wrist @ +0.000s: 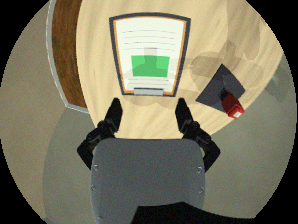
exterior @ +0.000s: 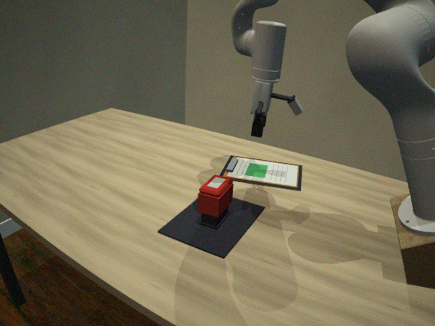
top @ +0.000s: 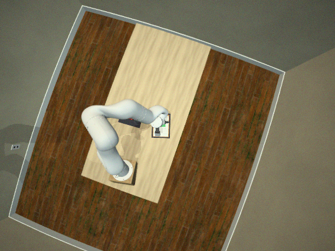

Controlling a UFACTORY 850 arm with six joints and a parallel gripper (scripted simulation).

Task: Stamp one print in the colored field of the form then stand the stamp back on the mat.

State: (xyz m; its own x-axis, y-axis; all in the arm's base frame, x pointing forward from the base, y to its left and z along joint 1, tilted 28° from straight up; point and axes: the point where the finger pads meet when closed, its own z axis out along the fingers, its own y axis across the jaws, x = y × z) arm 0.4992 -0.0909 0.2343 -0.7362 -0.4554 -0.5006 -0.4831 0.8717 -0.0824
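My gripper is now 120 mm past the stamp, 280 mm to the right of it and 90 mm above it. Also, from my hand: mat 120 mm behind, 280 mm to the left, 140 mm below; form 10 mm behind, 10 mm to the right, 140 mm below.
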